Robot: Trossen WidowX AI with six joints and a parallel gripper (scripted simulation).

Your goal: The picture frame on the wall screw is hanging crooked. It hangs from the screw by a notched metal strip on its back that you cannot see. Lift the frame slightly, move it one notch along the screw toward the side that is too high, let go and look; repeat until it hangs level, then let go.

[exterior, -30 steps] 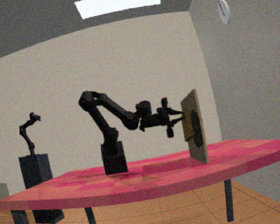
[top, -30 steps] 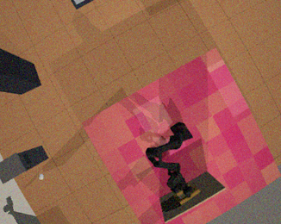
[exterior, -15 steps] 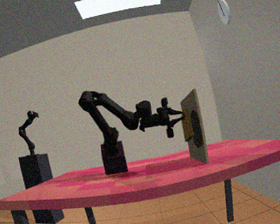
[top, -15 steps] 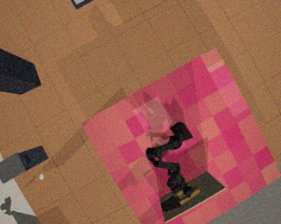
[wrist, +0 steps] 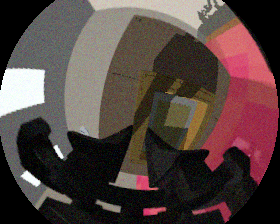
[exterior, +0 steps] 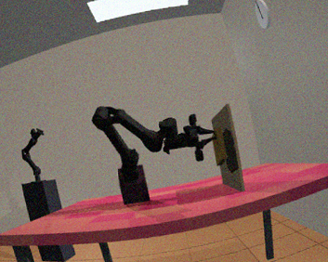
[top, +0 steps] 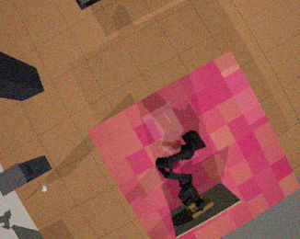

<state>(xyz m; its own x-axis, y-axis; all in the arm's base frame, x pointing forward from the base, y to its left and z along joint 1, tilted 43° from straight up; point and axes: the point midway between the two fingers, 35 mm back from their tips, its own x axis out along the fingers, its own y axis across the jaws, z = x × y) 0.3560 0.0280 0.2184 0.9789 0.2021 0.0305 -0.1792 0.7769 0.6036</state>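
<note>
My gripper tip is now 50 mm above the picture frame, 10 mm to the left of it and 10 mm short of it. Also, from my gripper tip: wall panel: 70 mm below, 20 mm ahead, 10 mm to the left.
</note>
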